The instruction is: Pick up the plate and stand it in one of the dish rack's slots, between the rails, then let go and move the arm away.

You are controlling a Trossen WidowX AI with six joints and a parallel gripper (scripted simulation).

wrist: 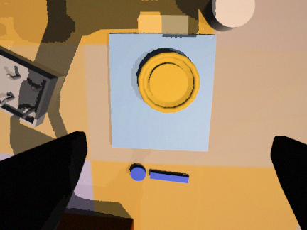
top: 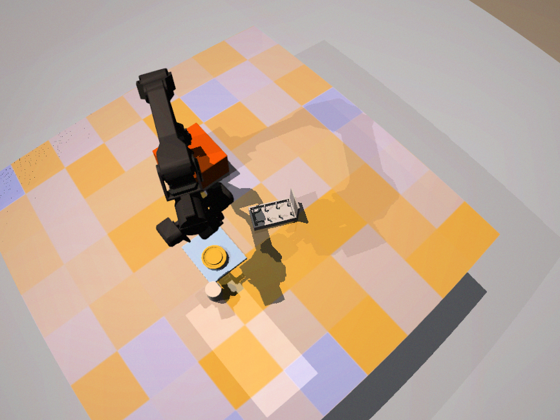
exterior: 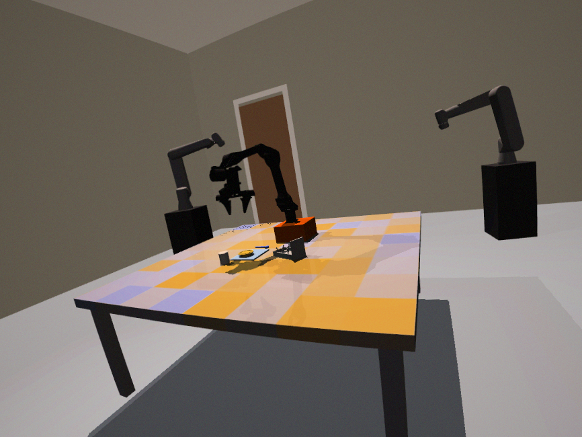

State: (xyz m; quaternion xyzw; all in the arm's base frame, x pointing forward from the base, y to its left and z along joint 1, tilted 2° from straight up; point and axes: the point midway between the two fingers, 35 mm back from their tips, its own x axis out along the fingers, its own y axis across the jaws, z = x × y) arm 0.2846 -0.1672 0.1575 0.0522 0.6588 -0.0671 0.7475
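Now: gripper tip 19 cm above the plate and 1 cm to the right of it. Round my gripper tip: white cup 18 cm below, 8 cm ahead, 7 cm to the right; then blue spoon 20 cm below, 13 cm behind, 5 cm to the left; then grey dish rack 23 cm to the left, 18 cm below, 4 cm ahead.
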